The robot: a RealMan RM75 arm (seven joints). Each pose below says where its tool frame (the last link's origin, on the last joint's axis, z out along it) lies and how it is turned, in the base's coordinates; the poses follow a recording.
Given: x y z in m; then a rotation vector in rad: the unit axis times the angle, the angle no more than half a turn.
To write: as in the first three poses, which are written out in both.
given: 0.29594 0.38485 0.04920 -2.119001 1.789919 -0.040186
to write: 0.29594 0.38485 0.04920 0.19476 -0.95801 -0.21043 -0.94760 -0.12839 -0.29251
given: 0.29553 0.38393 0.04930 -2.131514 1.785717 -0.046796
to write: 0.29553 0.38393 0.04930 0.20138 -0.95855 -0.20155 -0.94668 -0.13764 -0.29129
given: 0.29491 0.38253 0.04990 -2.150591 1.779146 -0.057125
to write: 0.29491 0.38253 0.04990 0.21150 -0.95915 -0.18788 -0.94512 -0.15173 -0.28935
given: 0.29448 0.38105 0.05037 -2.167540 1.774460 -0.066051
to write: 0.29448 0.38105 0.05037 0.21974 -0.95964 -0.17551 -0.94394 -0.16371 -0.28667
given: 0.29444 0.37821 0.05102 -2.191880 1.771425 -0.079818
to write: 0.29444 0.37821 0.05102 0.22921 -0.96078 -0.15610 -0.94285 -0.17929 -0.28088
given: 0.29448 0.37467 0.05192 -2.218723 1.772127 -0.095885
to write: 0.29448 0.37467 0.05192 0.23712 -0.96233 -0.13304 -0.94235 -0.19457 -0.27223
